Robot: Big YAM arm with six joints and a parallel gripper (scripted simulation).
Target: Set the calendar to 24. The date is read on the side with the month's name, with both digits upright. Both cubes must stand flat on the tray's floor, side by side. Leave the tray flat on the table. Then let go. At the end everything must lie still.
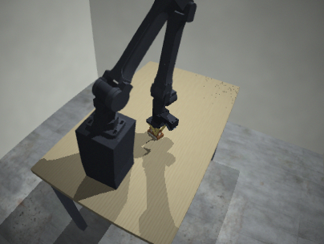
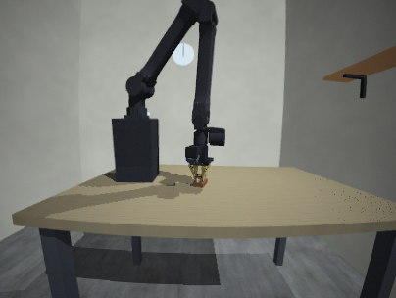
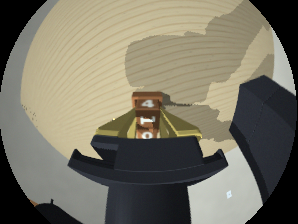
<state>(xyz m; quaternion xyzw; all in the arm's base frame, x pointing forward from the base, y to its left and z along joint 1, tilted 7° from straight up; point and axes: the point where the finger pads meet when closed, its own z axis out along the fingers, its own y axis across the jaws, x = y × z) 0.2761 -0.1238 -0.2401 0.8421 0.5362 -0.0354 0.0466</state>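
Right now the brown digit cube is right at my hand. Also, from my hand: brown tray: 2 cm to the left, 2 cm below, 1 cm ahead.
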